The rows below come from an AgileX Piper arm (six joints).
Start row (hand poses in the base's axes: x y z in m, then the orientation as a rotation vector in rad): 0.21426 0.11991 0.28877 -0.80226 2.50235 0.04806
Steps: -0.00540 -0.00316 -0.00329 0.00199 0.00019 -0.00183; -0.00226 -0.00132 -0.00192 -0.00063 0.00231 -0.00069; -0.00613 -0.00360 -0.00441 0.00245 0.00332 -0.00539; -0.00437 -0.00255 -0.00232 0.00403 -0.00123 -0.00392; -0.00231 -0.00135 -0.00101 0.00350 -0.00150 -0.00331; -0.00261 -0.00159 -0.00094 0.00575 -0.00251 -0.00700; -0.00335 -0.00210 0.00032 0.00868 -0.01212 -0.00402; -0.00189 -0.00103 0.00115 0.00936 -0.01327 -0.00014; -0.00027 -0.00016 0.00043 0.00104 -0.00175 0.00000; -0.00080 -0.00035 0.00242 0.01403 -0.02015 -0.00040; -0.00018 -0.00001 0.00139 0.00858 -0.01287 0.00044; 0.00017 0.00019 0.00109 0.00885 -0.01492 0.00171; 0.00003 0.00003 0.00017 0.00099 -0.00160 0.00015
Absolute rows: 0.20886 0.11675 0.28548 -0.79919 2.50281 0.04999; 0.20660 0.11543 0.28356 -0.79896 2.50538 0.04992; 0.20047 0.11183 0.27915 -0.79174 2.51005 0.05249; 0.19610 0.10928 0.27683 -0.78499 2.50952 0.05568; 0.19379 0.10793 0.27582 -0.77918 2.50861 0.05831; 0.19118 0.10634 0.27488 -0.76767 2.50762 0.06206; 0.18783 0.10424 0.27520 -0.75729 2.49580 0.06666; 0.18594 0.10321 0.27635 -0.75135 2.48131 0.07299; 0.18567 0.10305 0.27678 -0.75067 2.47943 0.07359; 0.18487 0.10270 0.27920 -0.74150 2.45751 0.08280; 0.18469 0.10269 0.28059 -0.73667 2.44333 0.08842; 0.18486 0.10288 0.28168 -0.73302 2.42669 0.09402; 0.18489 0.10291 0.28185 -0.73257 2.42491 0.09465
